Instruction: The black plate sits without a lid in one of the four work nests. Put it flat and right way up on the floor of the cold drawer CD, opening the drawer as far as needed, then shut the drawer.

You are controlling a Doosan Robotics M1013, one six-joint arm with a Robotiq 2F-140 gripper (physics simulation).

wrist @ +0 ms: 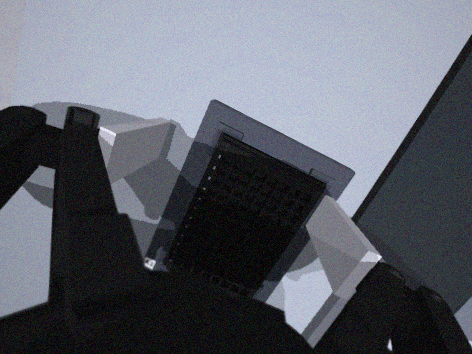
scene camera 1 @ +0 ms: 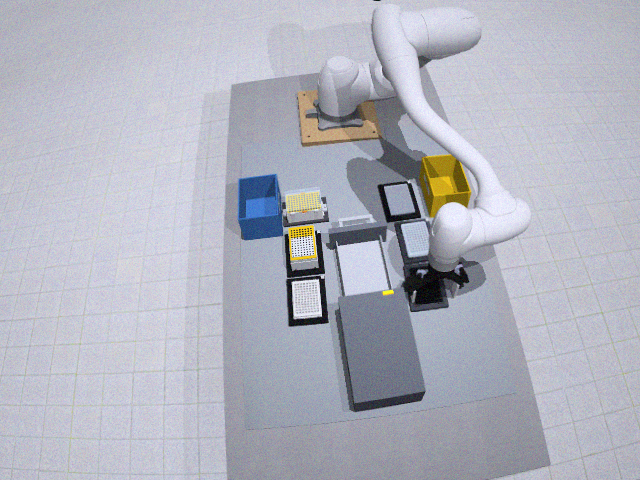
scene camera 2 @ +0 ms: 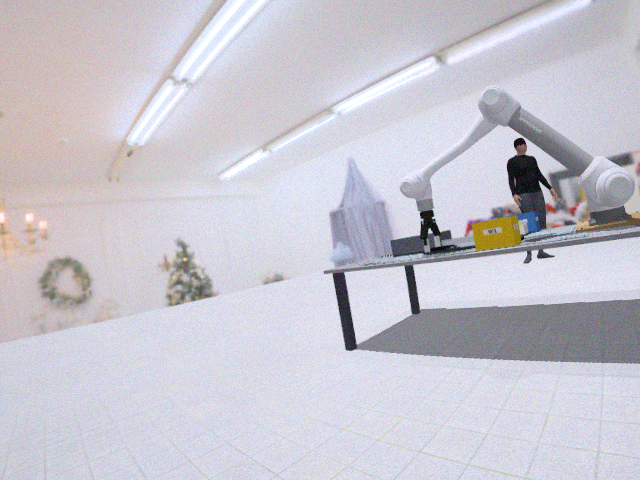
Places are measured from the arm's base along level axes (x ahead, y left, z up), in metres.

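Pixels of known places: gripper, fingertip midpoint: [wrist: 241,176] [scene camera 1: 433,295] [scene camera 2: 433,250]; arm's base at its link origin: [scene camera 1: 337,113] [scene camera 2: 608,220].
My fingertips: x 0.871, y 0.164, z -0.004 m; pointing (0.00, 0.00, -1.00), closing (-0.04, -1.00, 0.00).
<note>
Ahead of a thing's pixels: the offset from my fingertips to its top centre. "*": to the spot under its first point.
The black plate @[0.014 m right, 0.041 m back, 0.011 m up] [scene camera 1: 428,294] [wrist: 240,220] sits without a lid in the dark nest @[0.014 m right, 0.041 m back, 0.003 m up] [wrist: 280,145] at the near end of the right-hand row. My gripper [scene camera 1: 434,292] [scene camera 2: 432,245] [wrist: 241,176] is open and low over this nest, its pale fingers on either side of the plate with nothing gripped. The wrist view shows gaps beside the plate; finger height is hard to tell. The drawer @[* 0.204 m right, 0.136 m back, 0.003 m up] [scene camera 1: 361,268] stands open from the dark grey cabinet [scene camera 1: 381,351] [scene camera 2: 405,246] [wrist: 425,165], its front panel [scene camera 1: 359,234] toward the robot base. Its pale floor shows no plate. The gripper body hides the plate's near end in the wrist view.
A pale plate @[0.001 m right, 0.213 m back, 0.011 m up] [scene camera 1: 415,239] and a black-framed nest @[0.023 m right, 0.388 m back, 0.003 m up] [scene camera 1: 382,202] are farther up the right row, near a yellow bin @[0.140 m left, 0.388 m back, 0.105 m up] [scene camera 1: 445,186] [scene camera 2: 496,233]. Left stand a blue bin @[0.502 m right, 0.410 m back, 0.105 m up] [scene camera 1: 260,206], a white-yellow rack @[0.354 m right, 0.403 m back, 0.062 m up] [scene camera 1: 303,204], a yellow rack @[0.377 m right, 0.232 m back, 0.062 m up] [scene camera 1: 302,248] and a white plate @[0.389 m right, 0.058 m back, 0.011 m up] [scene camera 1: 307,298].
</note>
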